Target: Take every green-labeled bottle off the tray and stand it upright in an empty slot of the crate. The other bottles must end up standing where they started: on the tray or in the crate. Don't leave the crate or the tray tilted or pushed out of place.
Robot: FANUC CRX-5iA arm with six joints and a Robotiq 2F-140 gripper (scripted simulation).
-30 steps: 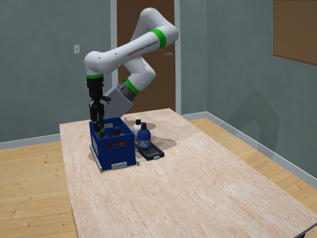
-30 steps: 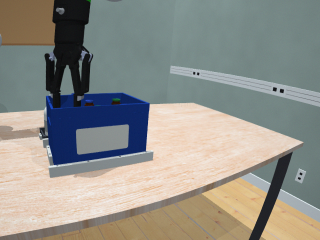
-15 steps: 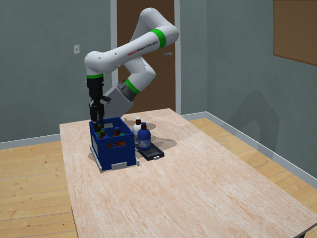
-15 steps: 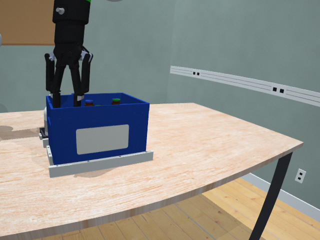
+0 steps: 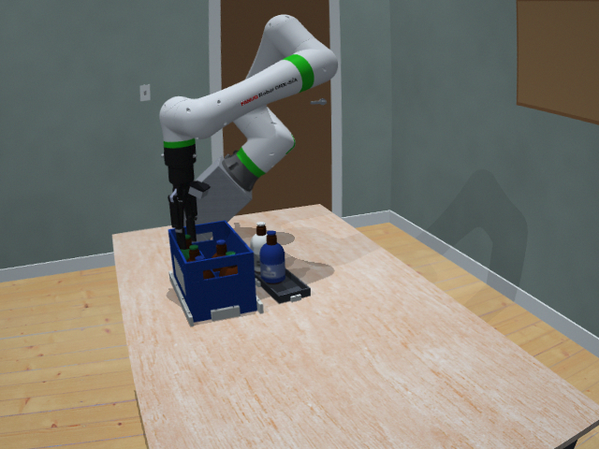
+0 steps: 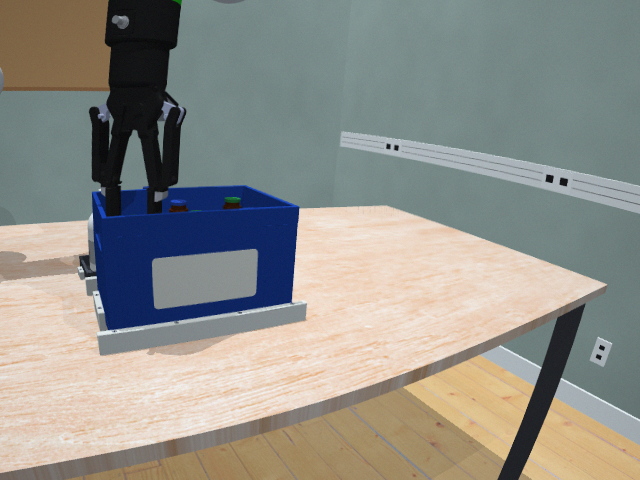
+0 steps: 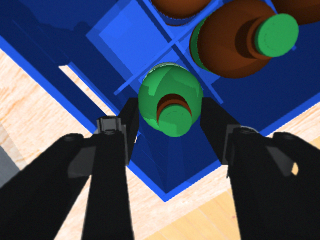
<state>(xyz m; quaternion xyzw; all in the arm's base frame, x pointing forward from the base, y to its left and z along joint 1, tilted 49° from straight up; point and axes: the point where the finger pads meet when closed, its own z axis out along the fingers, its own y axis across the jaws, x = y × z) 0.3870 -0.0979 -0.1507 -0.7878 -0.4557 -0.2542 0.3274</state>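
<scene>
The green-labeled bottle lies 80 mm below my hand. Round my hand: white-labeled bottle 70 mm behind, 230 mm to the left, 80 mm below; then blue-labeled bottle 20 mm ahead, 250 mm to the left, 80 mm below; then blue crate 80 mm ahead, 60 mm to the left, 80 mm below.
</scene>
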